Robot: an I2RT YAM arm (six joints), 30 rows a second.
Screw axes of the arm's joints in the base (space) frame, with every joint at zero. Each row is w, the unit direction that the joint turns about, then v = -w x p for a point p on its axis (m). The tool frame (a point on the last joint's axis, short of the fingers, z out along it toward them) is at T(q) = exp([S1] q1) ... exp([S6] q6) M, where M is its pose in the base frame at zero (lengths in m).
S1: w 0 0 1 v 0 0 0
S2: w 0 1 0 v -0.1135 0 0.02
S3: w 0 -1 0 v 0.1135 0 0.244
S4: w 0 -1 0 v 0.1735 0 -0.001
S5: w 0 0 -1 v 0 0.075 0
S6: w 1 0 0 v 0 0.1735 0
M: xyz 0.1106 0 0.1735 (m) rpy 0 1.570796 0 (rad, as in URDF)
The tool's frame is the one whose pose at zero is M.
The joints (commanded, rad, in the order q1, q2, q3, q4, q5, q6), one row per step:
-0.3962, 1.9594, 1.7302, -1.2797, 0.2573, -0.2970
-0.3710, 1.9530, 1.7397, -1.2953, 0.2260, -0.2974
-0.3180, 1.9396, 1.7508, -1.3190, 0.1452, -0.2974
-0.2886, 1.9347, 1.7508, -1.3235, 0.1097, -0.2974
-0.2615, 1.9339, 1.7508, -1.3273, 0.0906, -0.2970
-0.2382, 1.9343, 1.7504, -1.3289, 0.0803, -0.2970
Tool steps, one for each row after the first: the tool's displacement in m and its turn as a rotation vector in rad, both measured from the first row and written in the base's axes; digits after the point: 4 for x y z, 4 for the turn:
0.0027, 0.0104, 0.0044, 0.0289, -0.0119, 0.0275
0.0075, 0.0328, 0.0113, 0.1045, -0.0401, 0.0855
0.0101, 0.0448, 0.0129, 0.1383, -0.0508, 0.1170
0.0126, 0.0553, 0.0131, 0.1581, -0.0524, 0.1446
0.0148, 0.0640, 0.0128, 0.1693, -0.0515, 0.1682

